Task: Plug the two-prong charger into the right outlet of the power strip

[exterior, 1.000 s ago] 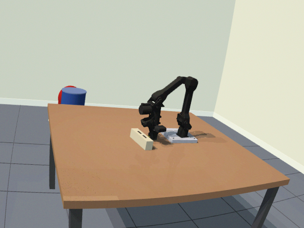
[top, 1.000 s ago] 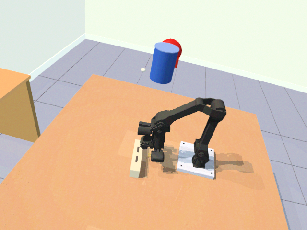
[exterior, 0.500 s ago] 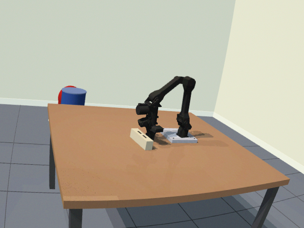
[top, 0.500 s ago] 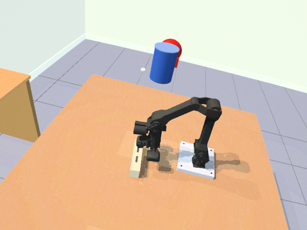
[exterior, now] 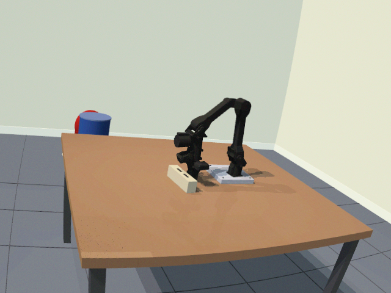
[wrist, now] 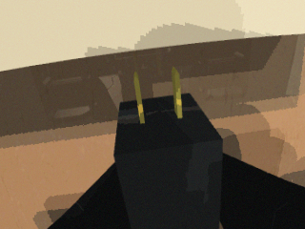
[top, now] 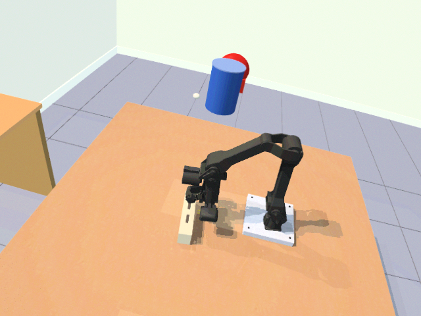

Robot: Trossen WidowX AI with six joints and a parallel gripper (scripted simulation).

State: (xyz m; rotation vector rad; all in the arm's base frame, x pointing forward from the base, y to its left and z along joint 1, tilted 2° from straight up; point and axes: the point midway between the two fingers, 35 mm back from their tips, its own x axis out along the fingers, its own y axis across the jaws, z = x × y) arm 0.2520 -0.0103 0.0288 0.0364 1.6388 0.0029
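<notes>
Now: the black two-prong charger 2 cm ahead of my gripper tip and 1 cm above it.
</notes>
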